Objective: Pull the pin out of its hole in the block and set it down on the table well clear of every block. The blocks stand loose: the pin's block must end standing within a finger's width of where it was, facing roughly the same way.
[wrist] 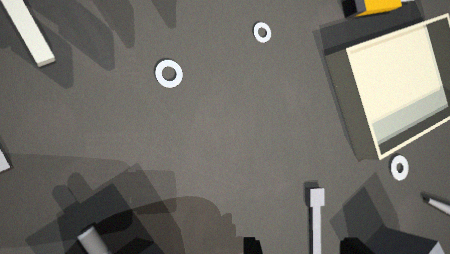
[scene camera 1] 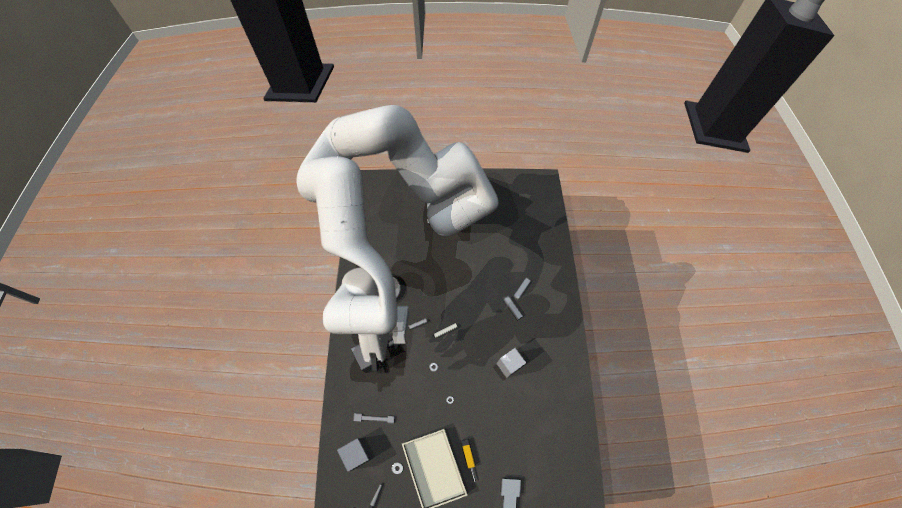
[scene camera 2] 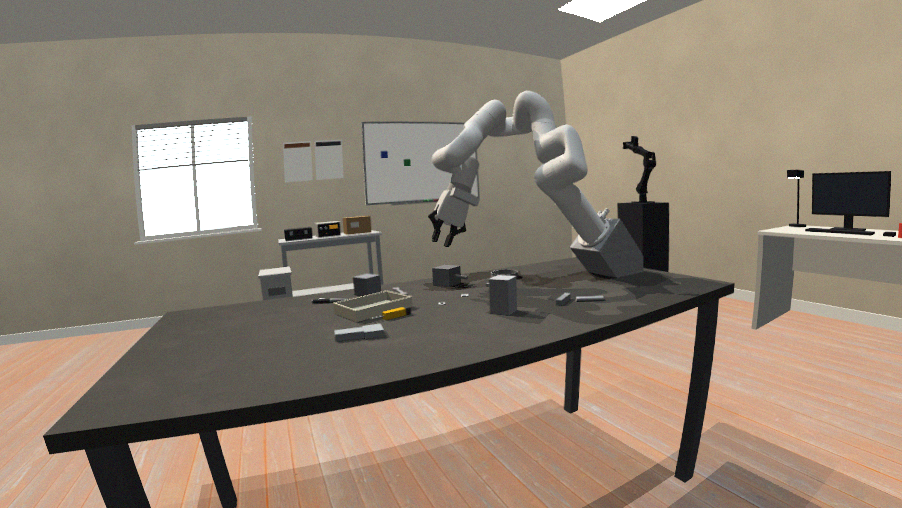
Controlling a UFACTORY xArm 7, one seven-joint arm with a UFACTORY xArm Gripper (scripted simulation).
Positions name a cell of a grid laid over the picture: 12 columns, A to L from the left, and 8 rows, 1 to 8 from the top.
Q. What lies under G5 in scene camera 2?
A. A taller grey block.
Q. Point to a cream tray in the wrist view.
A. K3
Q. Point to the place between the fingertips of the gripper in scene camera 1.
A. F6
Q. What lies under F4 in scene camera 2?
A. The gripper.
